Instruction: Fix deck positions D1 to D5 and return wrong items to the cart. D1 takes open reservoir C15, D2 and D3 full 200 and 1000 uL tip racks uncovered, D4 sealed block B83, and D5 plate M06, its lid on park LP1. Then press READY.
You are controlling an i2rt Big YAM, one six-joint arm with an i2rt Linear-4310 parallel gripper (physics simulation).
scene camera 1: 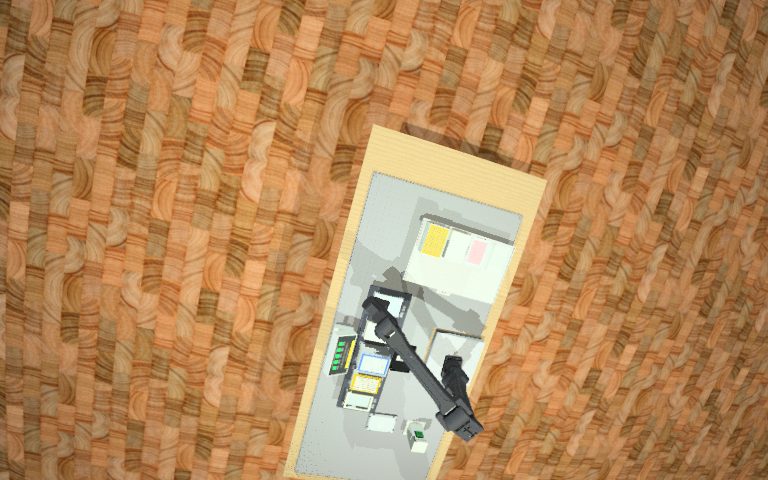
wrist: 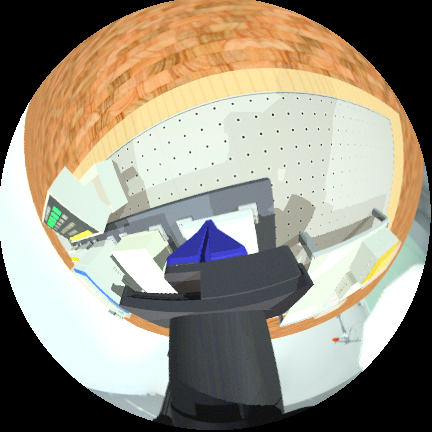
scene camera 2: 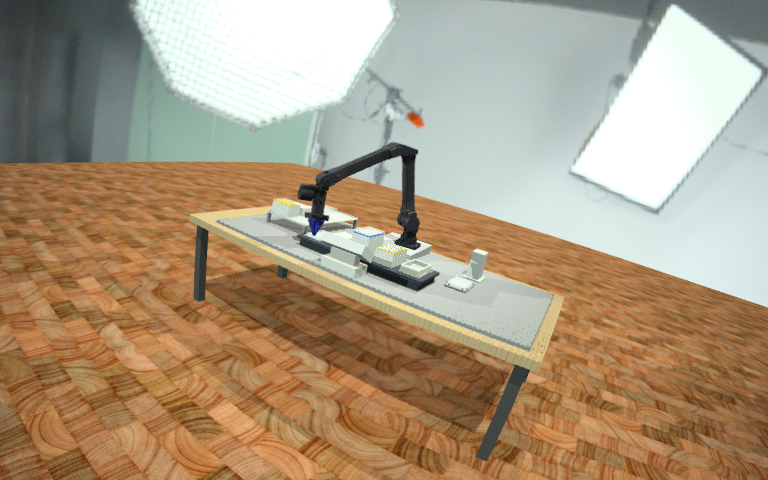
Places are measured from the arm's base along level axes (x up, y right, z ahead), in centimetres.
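Pixels of known places: gripper, between the fingertips: [wrist: 209,223] [scene camera 2: 313,235]; arm's base, origin of its link: [scene camera 1: 451,366] [scene camera 2: 407,245].
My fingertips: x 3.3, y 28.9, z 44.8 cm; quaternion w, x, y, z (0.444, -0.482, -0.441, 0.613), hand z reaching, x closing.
Observation:
For each thing: its top centre in the pictures, then the offset to it from my fingertips. "*": a spot on its surface instead.
- flat white plate, centre of its top: [wrist: 227,261] [scene camera 1: 386,305] [scene camera 2: 321,233] dy +0.0, dx +0.0, dz -6.3 cm
- white block, centre of its top: [wrist: 148,279] [scene camera 1: 380,333] dy -12.3, dx +2.7, dz -5.2 cm
- yellow-edged tip rack, centre of its top: [scene camera 2: 392,247] [scene camera 1: 365,384] dy -37.1, dx +5.0, dz -3.0 cm
- open reservoir, centre of its top: [scene camera 2: 416,264] [scene camera 1: 358,402] dy -49.4, dx +1.7, dz -1.9 cm
- white cart, centre of its top: [wrist: 331,293] [scene camera 1: 460,263] [scene camera 2: 314,214] dy +24.2, dx +0.4, dz -34.9 cm
- yellow rack, centre of its top: [wrist: 384,265] [scene camera 1: 435,241] [scene camera 2: 287,201] dy +32.9, dx +6.9, dz -19.6 cm
- white item, centre of its top: [wrist: 359,284] [scene camera 1: 457,247] [scene camera 2: 300,205] dy +31.6, dx +4.0, dz -30.3 cm
- pink-topped item, centre of its top: [scene camera 1: 477,253] dy +30.2, dx +1.5, dz -41.1 cm
- flat white piece, centre of its top: [scene camera 2: 460,281] [scene camera 1: 381,424] dy -66.1, dx -4.4, dz -16.8 cm
- small green-screened device, a spot on its surface: [scene camera 1: 417,435] * dy -65.0, dx +3.0, dz -33.9 cm
My gripper [scene camera 2: 314,233] [wrist: 209,223] is shut, its blue fingertips together with nothing between them, pointing down over the far end of the dark deck [scene camera 2: 396,275] [wrist: 222,196]. A flat white plate [scene camera 1: 391,305] [wrist: 251,231] lies there, partly hidden by the fingers. Beside it stands a white block [wrist: 142,260], partly under the arm in scene camera 1. Further along are the blue-edged tip rack [scene camera 1: 373,364] [scene camera 2: 368,241], the yellow-edged tip rack [scene camera 1: 365,383] [scene camera 2: 391,255] and an open reservoir [scene camera 1: 357,402] [scene camera 2: 416,267]. Labels are too small to read.
The white cart [scene camera 1: 453,281] [wrist: 325,270] carries a yellow rack [scene camera 1: 434,240] [wrist: 382,262], a white item [scene camera 1: 458,247] and a pink-topped item [scene camera 1: 477,251]. A panel [scene camera 1: 338,356] [wrist: 75,205] shows green lights. A flat white piece [scene camera 1: 381,422] lies near a small green-screened device [scene camera 1: 417,435].

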